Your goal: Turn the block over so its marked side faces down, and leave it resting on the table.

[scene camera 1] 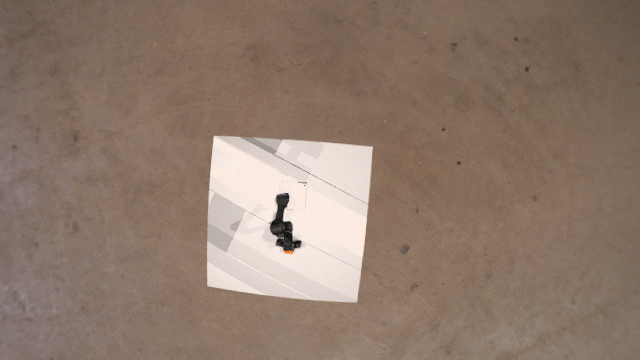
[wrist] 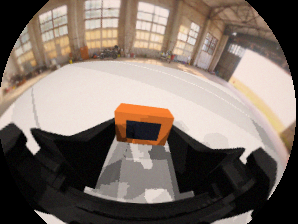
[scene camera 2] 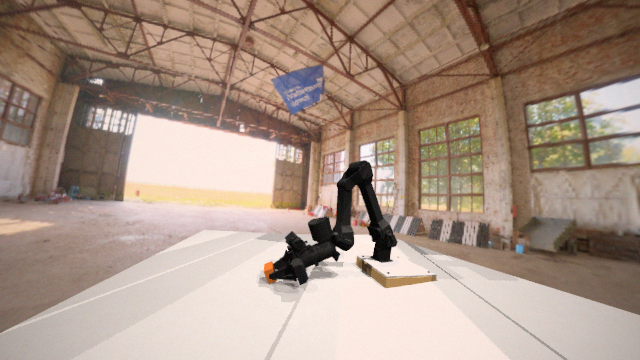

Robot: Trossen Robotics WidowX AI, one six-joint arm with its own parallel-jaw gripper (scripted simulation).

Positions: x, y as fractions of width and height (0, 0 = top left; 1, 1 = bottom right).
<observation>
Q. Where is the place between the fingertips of the gripper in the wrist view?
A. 0.48, 0.55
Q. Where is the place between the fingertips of the gripper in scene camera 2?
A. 0.42, 0.76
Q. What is the gripper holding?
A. An orange block.
</observation>
